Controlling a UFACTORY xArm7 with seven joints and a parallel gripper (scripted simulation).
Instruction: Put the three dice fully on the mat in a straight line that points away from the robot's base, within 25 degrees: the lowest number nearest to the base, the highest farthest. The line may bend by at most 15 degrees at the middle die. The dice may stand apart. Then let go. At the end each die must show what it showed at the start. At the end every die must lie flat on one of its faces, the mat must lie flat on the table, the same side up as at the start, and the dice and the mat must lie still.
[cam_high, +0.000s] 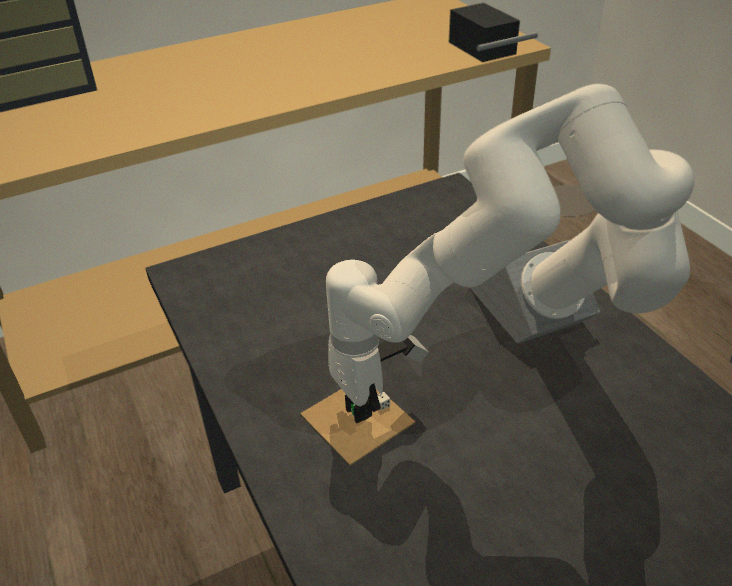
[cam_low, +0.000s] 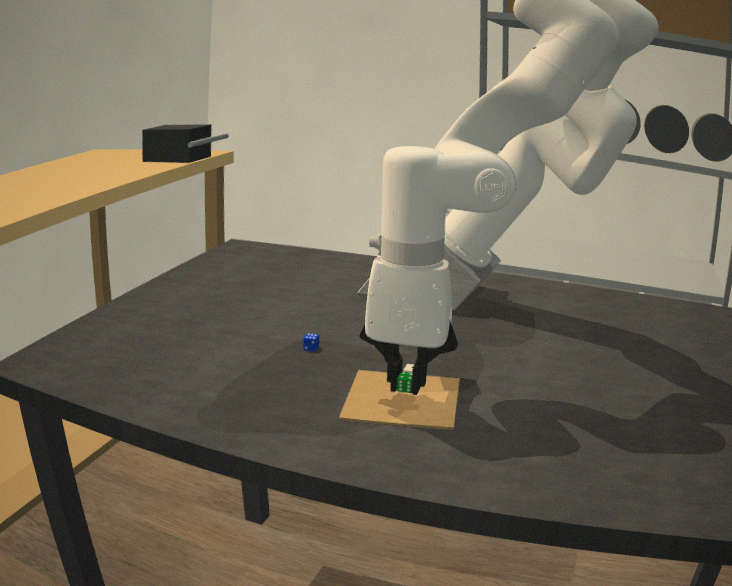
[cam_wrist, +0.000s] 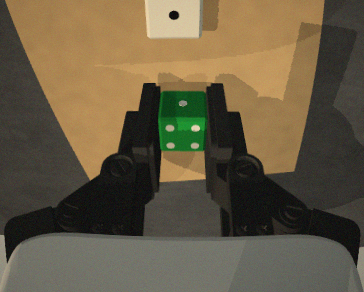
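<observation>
Now: hand 30 mm above the tan square mat. The rest, counted from my hand: green die (10 mm below); then white die (50 mm behind, 10 mm to the right, 20 mm below); then blue die (100 mm behind, 180 mm to the right, 30 mm below).
</observation>
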